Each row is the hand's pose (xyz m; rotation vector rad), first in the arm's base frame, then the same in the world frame.
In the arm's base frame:
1: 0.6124 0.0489 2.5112 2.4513 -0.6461 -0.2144
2: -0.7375 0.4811 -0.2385 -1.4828 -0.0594 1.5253
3: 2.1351 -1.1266 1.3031 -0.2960 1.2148 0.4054
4: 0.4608 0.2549 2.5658 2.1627 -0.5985 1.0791
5: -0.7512 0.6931 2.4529 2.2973 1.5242 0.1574
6: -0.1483 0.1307 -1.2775 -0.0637 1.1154 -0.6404
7: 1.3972 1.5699 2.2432 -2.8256 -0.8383 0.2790
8: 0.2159 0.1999 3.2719 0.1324 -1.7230 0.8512
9: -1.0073 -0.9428 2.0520 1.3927 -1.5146 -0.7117
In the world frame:
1: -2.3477 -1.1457 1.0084 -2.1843 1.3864 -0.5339
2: -0.5605 1.0732 -0.1968 -1.2704 -0.7254 0.1831
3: -0.5894 -2.4931 0.5057 0.4825 0.0772 0.2185
4: -2.4629 -0.9336 1.1090 -1.5527 2.0176 -1.5974
5: -2.9292 0.2292 0.7860 2.3796 0.3520 1.6957
6: 0.6250 0.8239 -0.4828 1.1509 0.3377 -0.5113
7: -1.7029 -0.6785 2.5469 -2.1277 -0.1833 -1.2790
8: -3.2016 -1.0518 1.1523 -0.2285 -2.7712 -0.2962
9: -2.7372 -0.4368 -0.7703 -1.6689 1.9876 0.8564

